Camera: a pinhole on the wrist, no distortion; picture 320 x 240 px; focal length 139.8 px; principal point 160.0 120.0 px. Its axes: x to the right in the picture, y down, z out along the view. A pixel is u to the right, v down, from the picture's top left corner.
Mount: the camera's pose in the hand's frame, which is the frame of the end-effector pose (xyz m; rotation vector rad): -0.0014 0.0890 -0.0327 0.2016 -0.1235 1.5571
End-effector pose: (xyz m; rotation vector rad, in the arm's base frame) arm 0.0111 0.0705 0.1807 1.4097 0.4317 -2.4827
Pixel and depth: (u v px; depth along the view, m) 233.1 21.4 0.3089
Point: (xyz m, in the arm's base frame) -0.2692 -0.2250 0.0974
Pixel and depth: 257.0 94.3 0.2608
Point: -0.1458 -0.2266 0.2252
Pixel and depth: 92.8 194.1 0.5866
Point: -0.3492 0.1878 0.7111
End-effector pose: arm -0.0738 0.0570 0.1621 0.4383 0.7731 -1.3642
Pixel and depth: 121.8 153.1 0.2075
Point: -0.0455 -0.0268 0.3030
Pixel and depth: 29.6 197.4 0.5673
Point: -0.5080 -0.1311 0.7481
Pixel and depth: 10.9 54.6 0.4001
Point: -0.4081 -0.3377 0.2612
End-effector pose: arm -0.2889 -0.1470 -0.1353 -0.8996 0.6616 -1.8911
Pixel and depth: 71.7 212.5 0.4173
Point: -0.0646 0.1712 0.1694
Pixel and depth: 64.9 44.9 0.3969
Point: -0.2587 -0.2596 0.2982
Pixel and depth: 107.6 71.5 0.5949
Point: -0.0936 -0.2811 0.4155
